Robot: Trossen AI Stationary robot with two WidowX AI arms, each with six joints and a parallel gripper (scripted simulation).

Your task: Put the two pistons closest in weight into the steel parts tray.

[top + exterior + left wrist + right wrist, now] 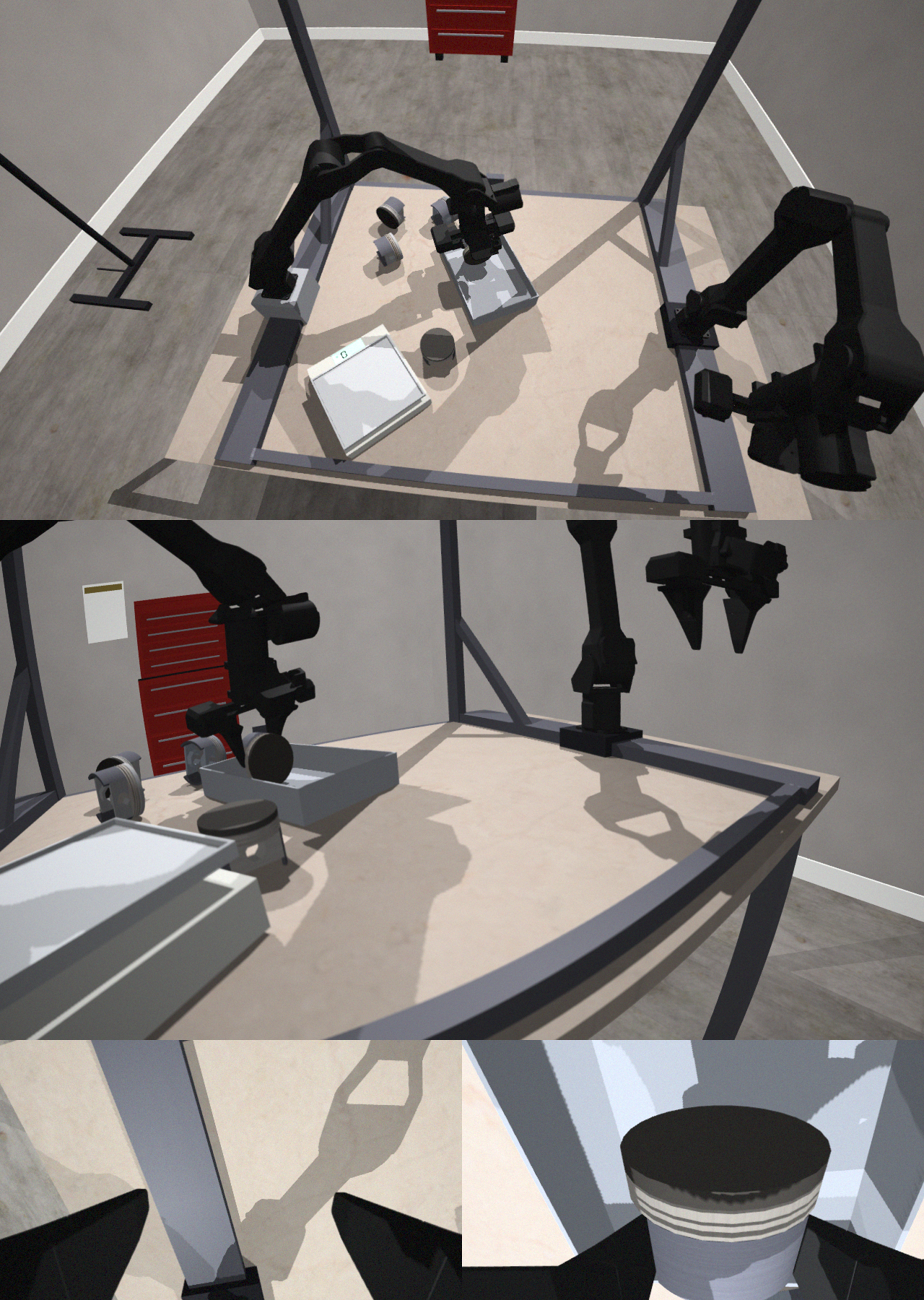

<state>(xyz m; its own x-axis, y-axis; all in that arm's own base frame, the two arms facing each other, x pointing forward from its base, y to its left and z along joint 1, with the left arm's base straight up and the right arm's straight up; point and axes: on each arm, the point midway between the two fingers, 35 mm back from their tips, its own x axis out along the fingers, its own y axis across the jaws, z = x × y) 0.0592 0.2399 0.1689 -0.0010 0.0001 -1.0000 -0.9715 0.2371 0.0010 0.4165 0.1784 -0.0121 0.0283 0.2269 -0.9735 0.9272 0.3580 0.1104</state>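
Note:
My right gripper is now 6 cm short of the steel parts tray, 6 cm above it and 3 cm to the right of it. The rest, counted from my right hand: scale pan (37 cm ahead, 18 cm to the right, 2 cm below); then scale (36 cm ahead, 19 cm to the right, 3 cm below).

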